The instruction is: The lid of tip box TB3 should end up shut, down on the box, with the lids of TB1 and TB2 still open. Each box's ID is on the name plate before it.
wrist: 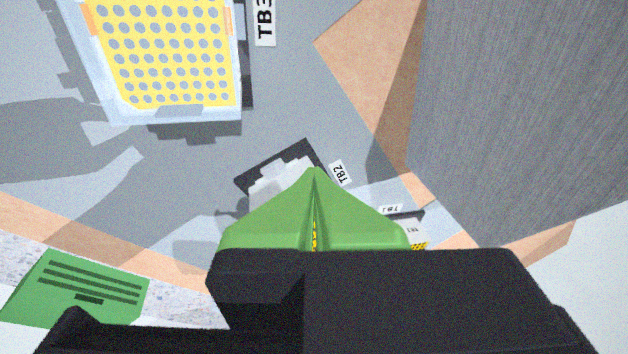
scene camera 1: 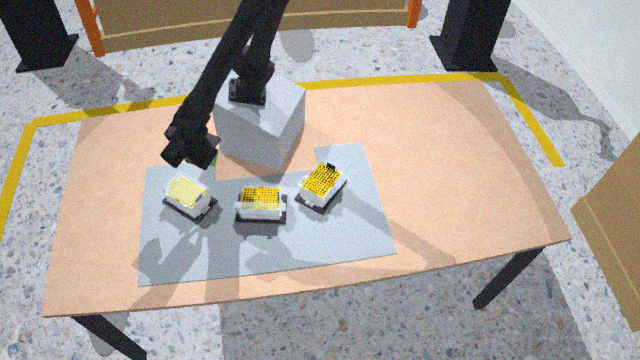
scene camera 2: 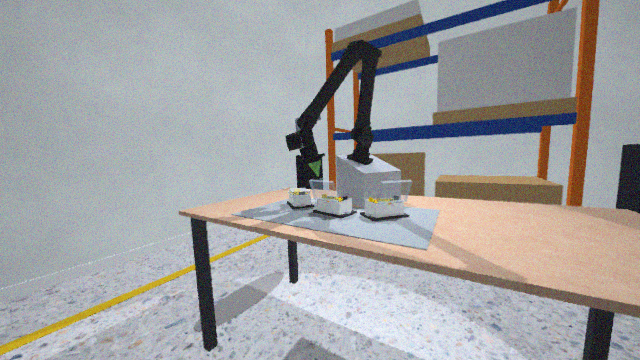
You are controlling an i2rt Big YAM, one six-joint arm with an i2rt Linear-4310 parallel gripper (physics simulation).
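Places are measured from the arm's base along level axes (x ahead, y left, z up), in metres.
Pixels of known places: gripper, fingertip midpoint: (wrist: 314,176) (scene camera 1: 213,165) (scene camera 2: 318,176); arm's base, link origin: (scene camera 1: 246,93) (scene camera 2: 359,160).
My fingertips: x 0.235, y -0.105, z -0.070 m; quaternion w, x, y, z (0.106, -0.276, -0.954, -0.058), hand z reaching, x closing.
Ahead of a thing's pixels: the offset from my fingertips to its middle. "spot": to the spot under its first point. Level surfaces: height alone.
Box TB3 @[0.104 m down, 0.017 m ahead, 0.094 m right] (scene camera 1: 190,202) (scene camera 2: 300,199) (wrist: 175,113) is at the left end of the row. Its clear lid @[spot: 0.066 m down, 0.038 m ahead, 0.094 m right] (scene camera 1: 186,190) (wrist: 172,65) lies down over the yellow tip rack; no raised lid shows on it in scene camera 2. Box TB2 @[spot: 0.029 m down, 0.150 m ahead, 0.136 m left] (scene camera 1: 260,210) (scene camera 2: 334,206) stands in the middle and TB1 @[0.110 m down, 0.006 m ahead, 0.317 m left] (scene camera 1: 315,196) (scene camera 2: 384,209) at the right. In scene camera 2 the TB2 lid @[spot: 0.017 m down, 0.154 m ahead, 0.129 m left] (scene camera 2: 321,185) and the TB1 lid @[spot: 0.029 m down, 0.054 m ahead, 0.395 m left] (scene camera 2: 398,189) stand up, open. My gripper (scene camera 1: 214,161) (scene camera 2: 316,175) (wrist: 314,176) is shut and empty, green fingertips together, in the air behind and right of TB3.
The grey pedestal block (scene camera 1: 255,130) (scene camera 2: 367,180) (wrist: 510,100) of the arm stands behind the boxes, close to the gripper's right. The boxes stand on a grey-blue mat @[0.143 m down] (scene camera 1: 320,245) (scene camera 2: 400,236) on the wooden table @[0.146 m down] (scene camera 1: 450,150) (scene camera 2: 525,240). A TB3 name plate @[spot: 0.141 m down, 0.024 m back, 0.056 m right] (wrist: 265,25) lies beside its box.
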